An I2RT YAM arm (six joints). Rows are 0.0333 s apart.
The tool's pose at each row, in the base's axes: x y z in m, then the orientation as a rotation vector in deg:
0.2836 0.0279 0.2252 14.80 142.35 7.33
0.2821 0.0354 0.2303 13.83 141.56 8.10
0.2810 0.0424 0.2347 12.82 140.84 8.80
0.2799 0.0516 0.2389 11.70 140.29 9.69
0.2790 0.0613 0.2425 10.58 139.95 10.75
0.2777 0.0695 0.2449 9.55 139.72 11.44
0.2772 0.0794 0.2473 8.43 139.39 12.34
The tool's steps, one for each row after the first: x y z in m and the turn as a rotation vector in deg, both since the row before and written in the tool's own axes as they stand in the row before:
-0.0002 0.0079 -0.0047 -0.88 -0.73 -0.49
-0.0003 0.0074 -0.0038 -0.84 -0.66 -0.54
0.0001 0.0096 -0.0035 -0.99 -0.47 -0.57
0.0003 0.0100 -0.0027 -1.09 -0.23 -0.53
0.0010 0.0084 -0.0019 -0.79 -0.15 -0.56
0.0006 0.0101 -0.0012 -0.97 -0.21 -0.58

